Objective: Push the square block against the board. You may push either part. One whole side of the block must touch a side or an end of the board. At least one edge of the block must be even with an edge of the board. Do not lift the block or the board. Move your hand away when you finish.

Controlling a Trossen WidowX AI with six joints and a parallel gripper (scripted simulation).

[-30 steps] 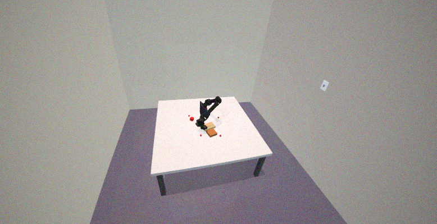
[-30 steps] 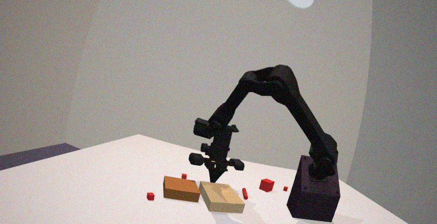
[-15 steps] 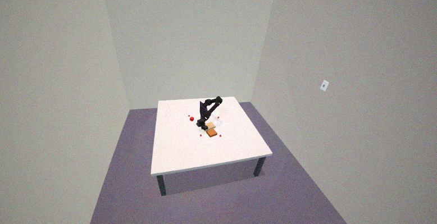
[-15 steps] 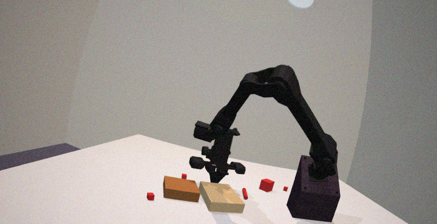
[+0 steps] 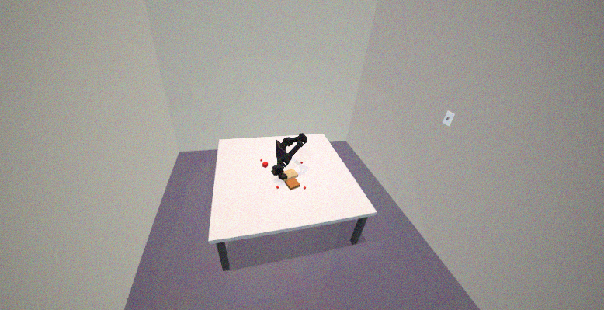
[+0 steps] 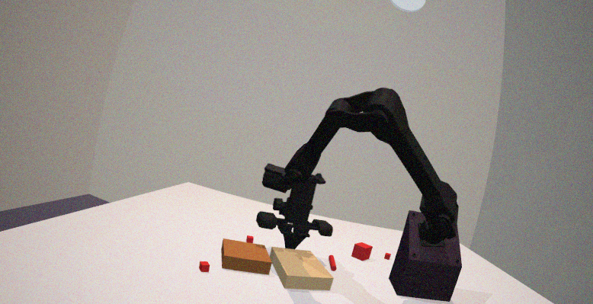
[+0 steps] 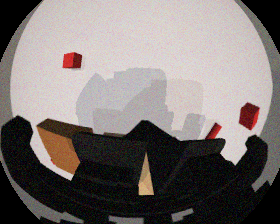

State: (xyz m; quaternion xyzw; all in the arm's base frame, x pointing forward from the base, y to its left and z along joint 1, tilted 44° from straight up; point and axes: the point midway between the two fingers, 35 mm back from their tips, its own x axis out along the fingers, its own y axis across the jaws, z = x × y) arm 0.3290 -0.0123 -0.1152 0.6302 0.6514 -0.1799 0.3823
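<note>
Now: the red rod 12 cm behind my gripper tip. Also, from my gripper tip: tan board 3 cm behind, 9 cm to the left, 1 cm above; then orange square block 10 cm ahead, 10 cm to the left, 1 cm above.
</note>
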